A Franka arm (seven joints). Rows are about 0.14 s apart.
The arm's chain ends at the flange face. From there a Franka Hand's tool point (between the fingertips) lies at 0.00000 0.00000 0.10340 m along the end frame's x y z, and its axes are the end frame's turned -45 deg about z.
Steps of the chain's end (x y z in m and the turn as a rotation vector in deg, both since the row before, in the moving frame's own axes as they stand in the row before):
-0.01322, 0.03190, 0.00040, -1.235, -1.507, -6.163
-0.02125, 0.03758, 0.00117, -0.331, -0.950, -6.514
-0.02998, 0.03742, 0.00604, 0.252, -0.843, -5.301
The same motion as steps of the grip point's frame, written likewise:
-0.03541, 0.01305, 0.00034, 0.192, -1.939, -6.163
-0.04328, 0.01085, 0.00115, 0.438, -0.906, -6.514
-0.04848, 0.00390, 0.00603, 0.774, -0.418, -5.301

